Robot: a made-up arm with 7 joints.
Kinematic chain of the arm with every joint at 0, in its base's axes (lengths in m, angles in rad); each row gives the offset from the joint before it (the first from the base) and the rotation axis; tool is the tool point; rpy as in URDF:
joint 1: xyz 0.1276 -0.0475 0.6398 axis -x
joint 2: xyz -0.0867 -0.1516 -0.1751 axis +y
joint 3: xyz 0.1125 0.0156 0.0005 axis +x
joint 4: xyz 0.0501 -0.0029 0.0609 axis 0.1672 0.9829 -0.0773
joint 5: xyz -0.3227 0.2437 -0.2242 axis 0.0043 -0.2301 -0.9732
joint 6: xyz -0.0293 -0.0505 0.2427 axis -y
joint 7: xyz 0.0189 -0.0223 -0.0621 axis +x
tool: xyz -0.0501 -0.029 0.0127 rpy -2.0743 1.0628 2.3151
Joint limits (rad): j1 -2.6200..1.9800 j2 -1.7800..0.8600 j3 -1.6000..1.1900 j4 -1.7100..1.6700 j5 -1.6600..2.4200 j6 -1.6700..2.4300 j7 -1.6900..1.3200
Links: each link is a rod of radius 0.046 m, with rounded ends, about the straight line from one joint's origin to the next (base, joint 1, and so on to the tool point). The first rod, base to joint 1, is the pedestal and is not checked.
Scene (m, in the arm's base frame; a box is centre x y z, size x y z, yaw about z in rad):
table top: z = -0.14
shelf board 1: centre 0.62 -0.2 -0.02 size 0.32 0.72 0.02 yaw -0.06
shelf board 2: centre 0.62 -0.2 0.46 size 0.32 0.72 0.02 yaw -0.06
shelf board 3: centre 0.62 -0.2 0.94 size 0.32 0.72 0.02 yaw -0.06
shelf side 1: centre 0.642 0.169 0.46 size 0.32 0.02 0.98 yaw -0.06
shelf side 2: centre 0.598 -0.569 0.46 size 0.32 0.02 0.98 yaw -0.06
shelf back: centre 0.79 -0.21 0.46 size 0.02 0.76 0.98 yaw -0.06
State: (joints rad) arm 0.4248 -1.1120 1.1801 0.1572 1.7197 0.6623 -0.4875
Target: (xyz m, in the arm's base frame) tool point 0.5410 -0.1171 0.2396
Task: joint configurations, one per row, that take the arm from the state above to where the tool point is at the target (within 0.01 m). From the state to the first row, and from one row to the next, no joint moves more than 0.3 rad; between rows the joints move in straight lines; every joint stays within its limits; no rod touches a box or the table.
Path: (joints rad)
1: 0.1400 -0.8303 1.1406 0.3535 1.6830 0.6823 -0.5063
2: -0.1448 -0.5486 1.1011 0.5497 1.6463 0.7022 -0.5252
3: -0.4296 -0.2669 1.0616 0.7460 1.6095 0.7222 -0.5440
4: -0.7143 0.0149 1.0221 0.9422 1.5728 0.7421 -0.5628
5: -0.9991 0.2966 0.9826 1.1385 1.5361 0.7621 -0.5816
6: -1.2839 0.5783 0.9431 1.3347 1.4994 0.7821 -0.6005
7: -1.5687 0.8600 0.9036 1.5310 1.4627 0.8020 -0.6193

